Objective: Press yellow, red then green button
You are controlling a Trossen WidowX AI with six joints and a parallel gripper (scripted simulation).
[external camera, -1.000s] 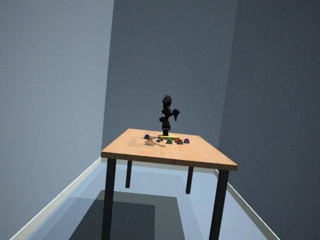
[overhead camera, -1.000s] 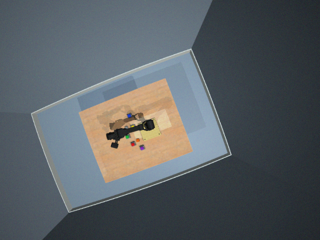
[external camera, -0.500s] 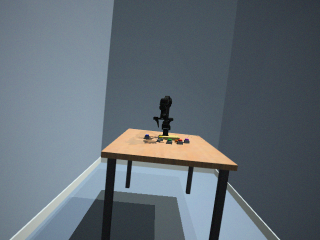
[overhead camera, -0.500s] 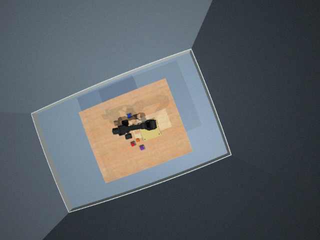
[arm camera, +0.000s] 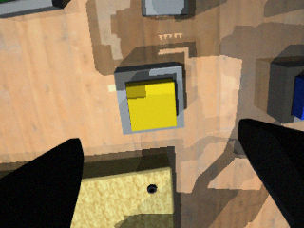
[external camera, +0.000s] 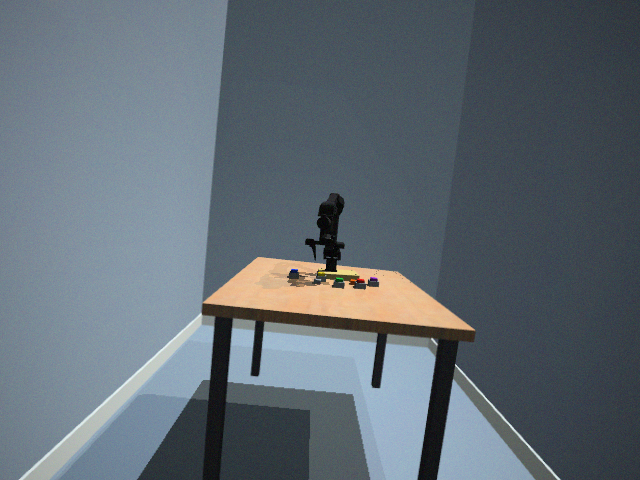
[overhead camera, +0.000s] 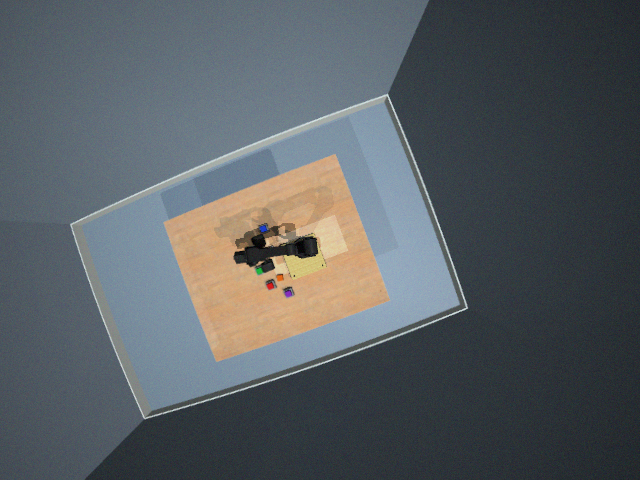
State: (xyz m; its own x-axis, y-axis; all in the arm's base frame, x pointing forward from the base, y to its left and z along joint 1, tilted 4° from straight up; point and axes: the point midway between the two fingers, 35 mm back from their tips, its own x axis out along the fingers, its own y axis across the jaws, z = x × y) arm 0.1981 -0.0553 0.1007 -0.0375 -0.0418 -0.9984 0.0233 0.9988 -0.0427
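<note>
My gripper tip is now 6 cm above the yellow button and 1 cm past it. The rest, counted from my gripper tip: grey block (9 cm below, 7 cm ahead, 2 cm to the right); blue button (13 cm to the right, 6 cm below, 2 cm behind); green button (9 cm ahead, 8 cm to the left, 6 cm below).
</note>
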